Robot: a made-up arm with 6 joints.
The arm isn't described. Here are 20 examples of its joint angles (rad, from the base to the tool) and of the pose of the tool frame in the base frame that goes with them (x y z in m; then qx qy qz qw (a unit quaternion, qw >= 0)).
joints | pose
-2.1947 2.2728 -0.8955 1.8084 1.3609 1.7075 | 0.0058 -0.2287 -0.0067 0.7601 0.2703 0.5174 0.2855
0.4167 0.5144 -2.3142 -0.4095 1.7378 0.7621 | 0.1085 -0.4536 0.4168 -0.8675 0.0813 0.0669 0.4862
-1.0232 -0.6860 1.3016 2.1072 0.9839 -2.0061 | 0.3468 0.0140 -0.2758 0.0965 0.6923 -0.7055 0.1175
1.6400 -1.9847 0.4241 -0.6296 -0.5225 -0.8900 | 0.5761 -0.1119 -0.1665 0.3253 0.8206 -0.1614 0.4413
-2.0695 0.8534 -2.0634 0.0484 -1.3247 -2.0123 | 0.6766 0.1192 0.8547 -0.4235 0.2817 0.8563 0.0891
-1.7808 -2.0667 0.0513 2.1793 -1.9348 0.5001 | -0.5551 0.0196 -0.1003 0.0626 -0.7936 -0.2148 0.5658
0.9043 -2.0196 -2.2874 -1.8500 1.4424 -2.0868 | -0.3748 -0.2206 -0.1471 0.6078 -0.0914 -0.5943 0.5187
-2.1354 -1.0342 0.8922 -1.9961 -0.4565 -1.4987 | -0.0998 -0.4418 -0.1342 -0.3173 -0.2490 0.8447 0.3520
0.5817 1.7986 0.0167 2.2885 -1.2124 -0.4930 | 0.3469 0.5302 0.2284 -0.4289 0.5380 -0.2139 0.6934
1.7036 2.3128 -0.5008 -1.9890 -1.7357 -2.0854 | 0.5448 0.5931 -0.2894 0.2119 -0.8717 -0.1771 0.4048
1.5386 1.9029 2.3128 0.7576 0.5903 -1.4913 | -0.2167 -0.1604 0.5873 -0.2694 0.3731 0.8876 0.0221
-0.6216 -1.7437 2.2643 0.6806 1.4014 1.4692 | 0.1428 -0.4110 -0.3137 -0.3030 -0.0642 0.6490 0.6948
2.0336 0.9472 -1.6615 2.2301 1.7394 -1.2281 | -0.2045 0.1096 0.1505 0.8717 0.2644 0.3495 0.2191
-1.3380 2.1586 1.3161 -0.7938 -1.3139 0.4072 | -0.0316 0.4376 0.5991 -0.2417 -0.6162 -0.7261 0.1860
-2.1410 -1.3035 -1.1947 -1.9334 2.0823 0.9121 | -0.1001 0.6436 -0.2124 0.9194 0.1462 -0.0738 0.3577
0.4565 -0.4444 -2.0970 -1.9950 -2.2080 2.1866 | 0.1330 -0.9775 0.2632 -0.6955 0.0414 -0.3031 0.6502
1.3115 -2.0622 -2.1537 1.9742 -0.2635 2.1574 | -0.1466 -0.5581 -0.5157 -0.5198 0.0466 0.8265 0.2113
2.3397 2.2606 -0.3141 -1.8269 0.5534 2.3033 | 0.2835 0.1410 -0.2246 -0.1866 0.2020 -0.9161 0.2917
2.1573 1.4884 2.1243 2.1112 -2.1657 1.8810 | -0.7494 -0.1770 -0.0564 -0.0429 0.4334 -0.7421 0.5095
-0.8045 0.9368 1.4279 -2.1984 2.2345 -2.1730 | 0.0356 0.4538 0.2638 -0.9574 0.0590 0.2579 0.1159
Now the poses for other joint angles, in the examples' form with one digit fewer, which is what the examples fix.
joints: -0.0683 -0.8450 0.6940 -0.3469 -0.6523 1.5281
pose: 0.175 0.442 -0.400 -0.212 -0.428 0.593 0.648
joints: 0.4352 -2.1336 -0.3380 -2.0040 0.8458 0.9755
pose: 0.298 -0.010 -0.276 0.117 -0.474 -0.467 0.737
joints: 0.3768 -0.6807 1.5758 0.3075 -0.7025 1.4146
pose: 0.026 -0.099 -0.689 -0.499 0.076 0.650 0.568
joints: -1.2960 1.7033 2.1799 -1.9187 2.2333 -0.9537
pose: 0.136 0.246 0.528 -0.653 -0.191 0.568 0.463
